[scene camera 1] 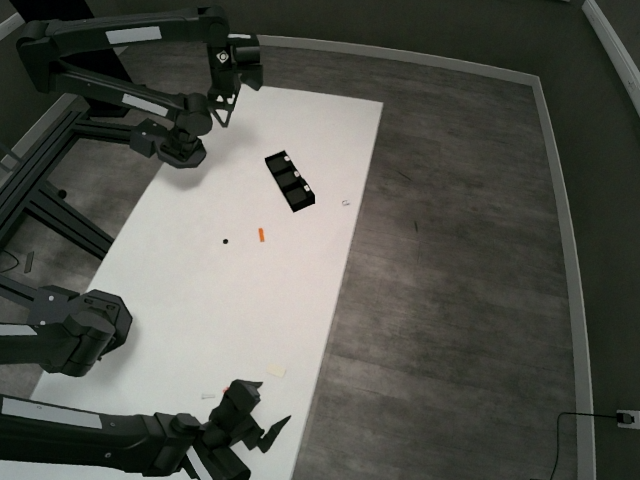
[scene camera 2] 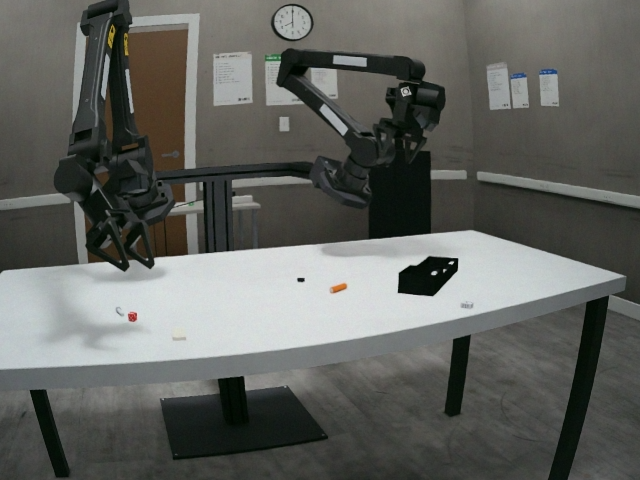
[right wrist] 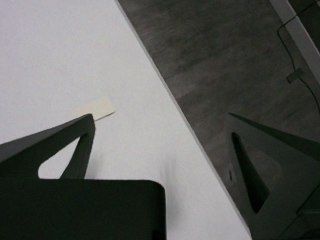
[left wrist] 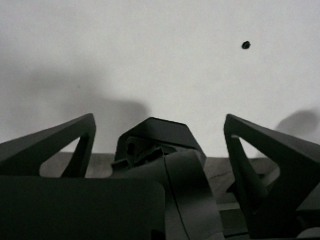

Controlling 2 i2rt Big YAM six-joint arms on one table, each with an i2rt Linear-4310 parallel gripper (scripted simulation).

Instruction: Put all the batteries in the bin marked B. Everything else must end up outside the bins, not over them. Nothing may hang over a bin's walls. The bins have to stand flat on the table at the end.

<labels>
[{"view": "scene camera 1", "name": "my left gripper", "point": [228, 119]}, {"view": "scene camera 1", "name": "my right gripper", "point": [276, 399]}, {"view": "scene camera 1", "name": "black bin strip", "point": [299, 190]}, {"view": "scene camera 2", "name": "my left gripper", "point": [395, 160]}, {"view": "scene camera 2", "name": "my right gripper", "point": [140, 268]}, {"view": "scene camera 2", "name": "black bin strip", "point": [427, 280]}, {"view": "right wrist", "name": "my right gripper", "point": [159, 120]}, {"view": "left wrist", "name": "my left gripper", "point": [159, 120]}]
</labels>
